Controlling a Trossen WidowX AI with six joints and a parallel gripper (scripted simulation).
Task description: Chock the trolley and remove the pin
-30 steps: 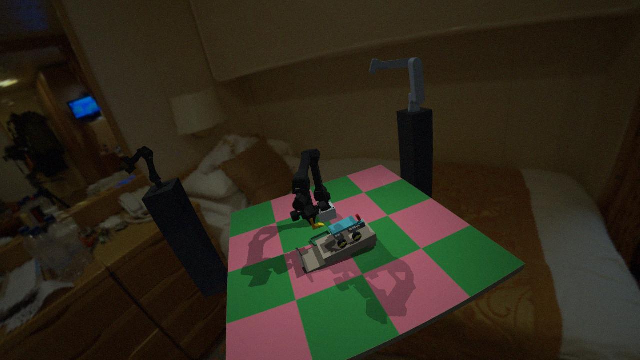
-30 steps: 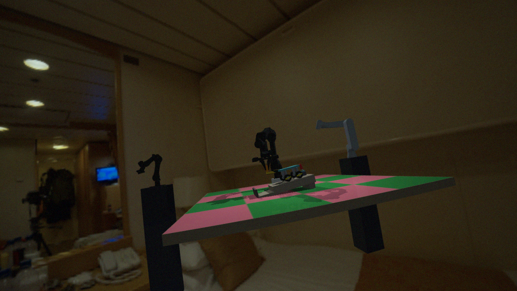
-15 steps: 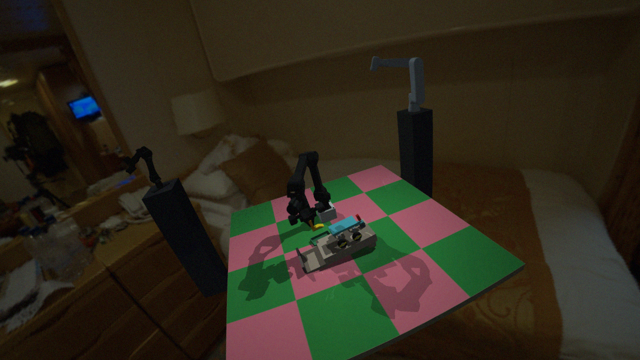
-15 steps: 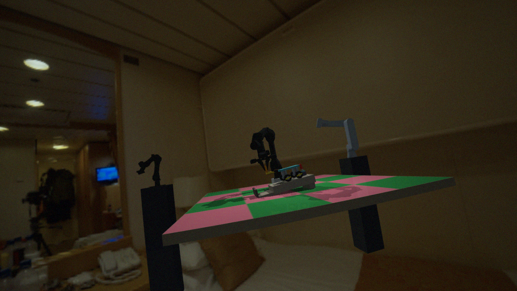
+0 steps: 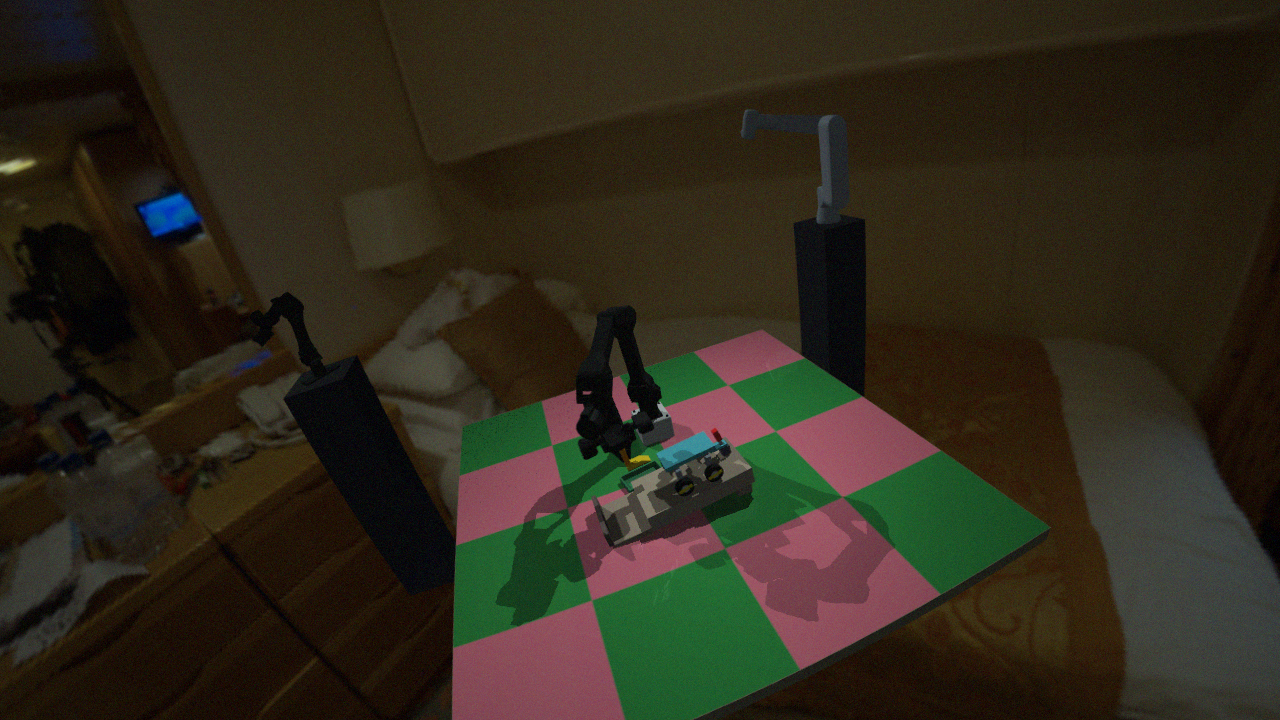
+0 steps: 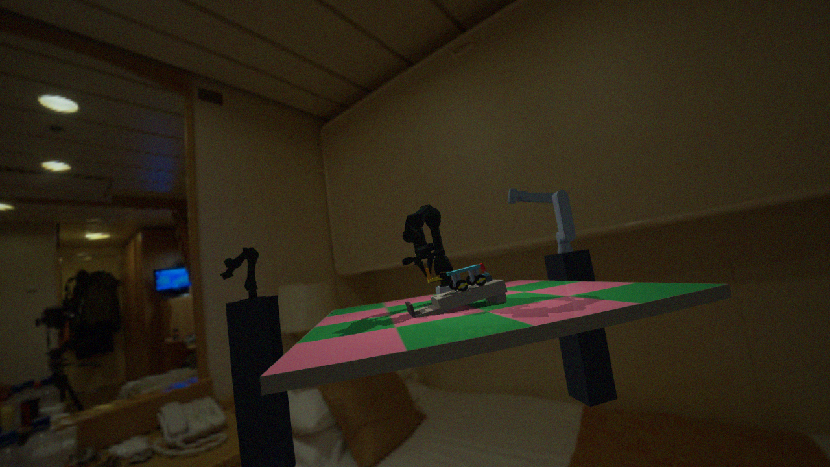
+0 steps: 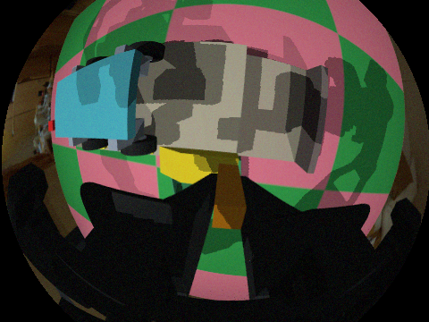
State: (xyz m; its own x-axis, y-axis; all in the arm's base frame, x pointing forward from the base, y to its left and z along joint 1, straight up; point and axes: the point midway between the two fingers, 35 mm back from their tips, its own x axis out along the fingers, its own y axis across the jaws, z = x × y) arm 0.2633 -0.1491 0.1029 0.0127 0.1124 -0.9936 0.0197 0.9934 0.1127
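The red-headed stop pin is 4 cm ahead of my gripper tip, 24 cm to the left of it and 1 cm below it. Also, from my gripper tip: blue-topped trolley (6 cm ahead, 15 cm to the left, 3 cm below); then green tray (7 cm behind, 4 cm to the left, 15 cm below); then yellow chock (2 cm to the left, 1 cm below).
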